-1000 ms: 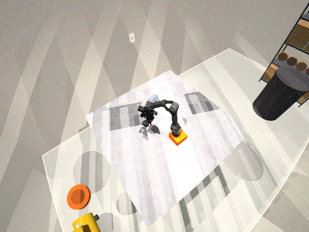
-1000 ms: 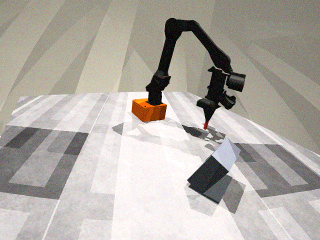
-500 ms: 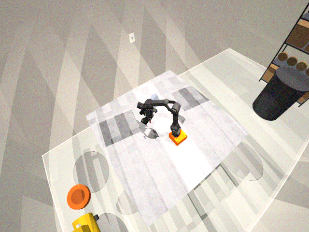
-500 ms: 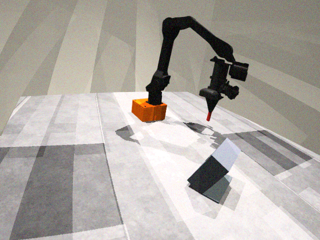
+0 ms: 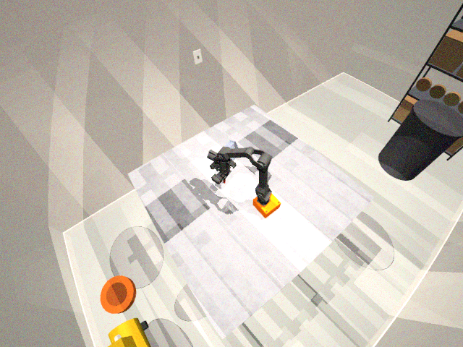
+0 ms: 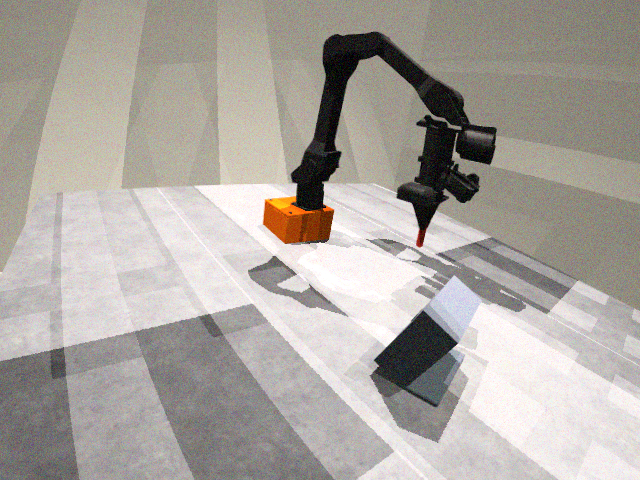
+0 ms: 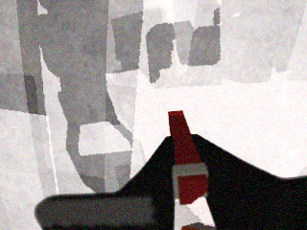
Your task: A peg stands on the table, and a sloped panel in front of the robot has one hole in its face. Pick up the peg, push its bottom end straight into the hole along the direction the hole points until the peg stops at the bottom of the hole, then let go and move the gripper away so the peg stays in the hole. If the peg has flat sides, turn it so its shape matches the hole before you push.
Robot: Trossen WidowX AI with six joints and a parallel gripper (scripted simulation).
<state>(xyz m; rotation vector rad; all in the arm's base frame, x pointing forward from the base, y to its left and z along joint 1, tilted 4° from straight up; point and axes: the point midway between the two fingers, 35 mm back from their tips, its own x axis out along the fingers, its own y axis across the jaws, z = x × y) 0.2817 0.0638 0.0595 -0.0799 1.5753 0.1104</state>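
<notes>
Right now the sloped panel is 23 cm to the right of my gripper tip, 17 cm ahead of it and 5 cm below it. Also, from my gripper tip: red peg 2 cm above.
</notes>
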